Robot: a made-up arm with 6 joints.
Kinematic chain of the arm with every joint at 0, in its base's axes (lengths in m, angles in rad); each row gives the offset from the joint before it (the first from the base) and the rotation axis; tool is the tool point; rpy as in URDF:
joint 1: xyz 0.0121 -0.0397 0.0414 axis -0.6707 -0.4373 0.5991
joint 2: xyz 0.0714 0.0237 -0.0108 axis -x
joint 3: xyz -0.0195 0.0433 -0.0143 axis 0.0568 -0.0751 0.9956
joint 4: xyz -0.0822 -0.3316 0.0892 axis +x
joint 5: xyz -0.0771 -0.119 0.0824 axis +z
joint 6: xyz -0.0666 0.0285 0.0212 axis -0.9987 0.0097 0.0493
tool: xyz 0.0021 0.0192 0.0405 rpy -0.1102 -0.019 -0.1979
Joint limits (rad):
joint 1: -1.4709..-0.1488
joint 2: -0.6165..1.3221
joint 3: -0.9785..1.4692
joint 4: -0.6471..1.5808
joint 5: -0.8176..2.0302
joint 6: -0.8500..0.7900
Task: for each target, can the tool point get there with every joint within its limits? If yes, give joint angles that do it. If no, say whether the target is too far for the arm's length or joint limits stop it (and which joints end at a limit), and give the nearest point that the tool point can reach.
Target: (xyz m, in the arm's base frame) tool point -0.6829 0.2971 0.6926
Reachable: no: too far | nearest point -0.3679 0.1568 0.3979 | short by 0.454 m
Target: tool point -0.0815 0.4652 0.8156
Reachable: no: too far | nearest point -0.0810 0.2184 0.5135 | short by 0.390 m
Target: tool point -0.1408 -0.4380 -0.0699
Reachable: yes | joints -0.8507 -0.1999 0.5838 -0.1966 -0.0233 -0.2303
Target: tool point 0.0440 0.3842 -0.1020
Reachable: no: joint limits stop it (at a limit: joint 1, joint 2, joint 4, joint 5, joint 6) | nearest point -0.2442 0.2460 -0.2034 | short by 0.335 m
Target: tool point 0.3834 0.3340 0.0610
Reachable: no: joint limits stop it (at a limit: joint 1, joint 2, joint 3, joint 4, joint 5, joint 6) | nearest point 0.4639 0.1548 0.2646 | short by 0.283 m
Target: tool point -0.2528 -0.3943 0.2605
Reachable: yes | joints -1.3347 0.3465 -0.1548 -0.2917 1.7736 -0.4813
